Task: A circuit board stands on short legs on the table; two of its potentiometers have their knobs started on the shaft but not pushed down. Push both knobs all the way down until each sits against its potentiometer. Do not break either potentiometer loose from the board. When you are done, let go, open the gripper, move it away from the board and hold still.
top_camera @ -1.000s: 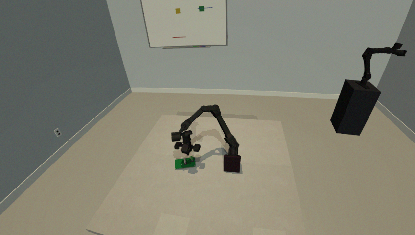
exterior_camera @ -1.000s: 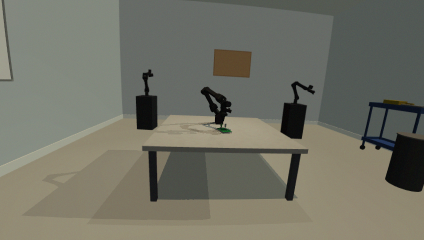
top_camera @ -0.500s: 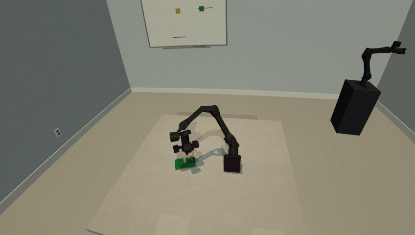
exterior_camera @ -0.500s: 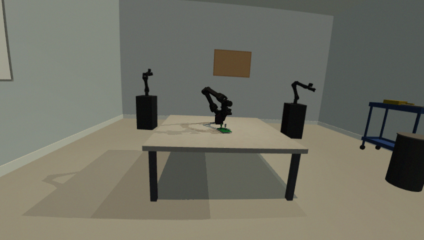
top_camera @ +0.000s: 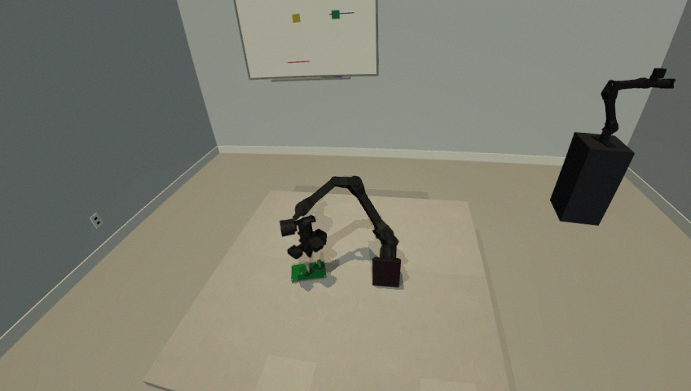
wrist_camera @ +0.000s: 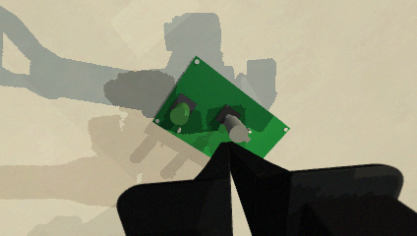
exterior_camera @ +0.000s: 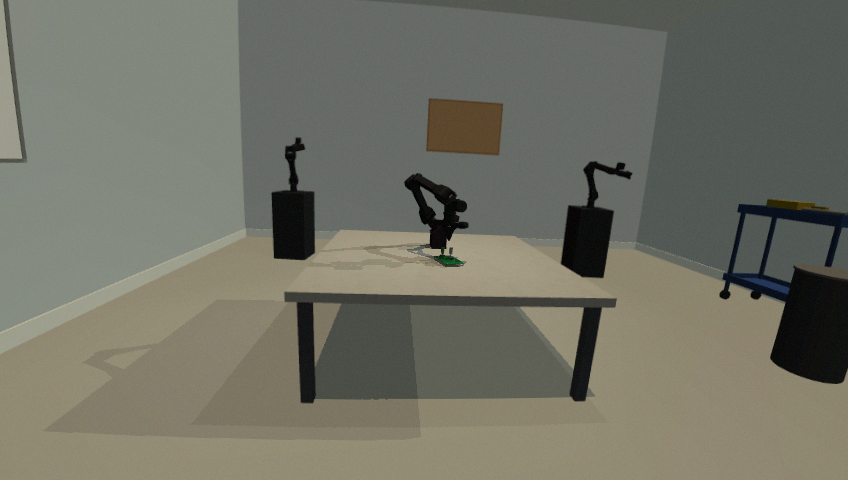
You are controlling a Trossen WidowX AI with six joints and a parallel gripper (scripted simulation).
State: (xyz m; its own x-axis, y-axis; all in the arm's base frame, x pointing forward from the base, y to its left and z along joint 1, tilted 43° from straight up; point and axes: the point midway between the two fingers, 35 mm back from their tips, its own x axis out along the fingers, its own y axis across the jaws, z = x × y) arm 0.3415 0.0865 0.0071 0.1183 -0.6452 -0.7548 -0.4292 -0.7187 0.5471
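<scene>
Now: gripper tip 5 cm above the white knob, 1 cm to the right of it and 1 cm short of it. Also, from my gripper tip: green knob (6 cm below, 3 cm to the right, 3 cm behind).
</scene>
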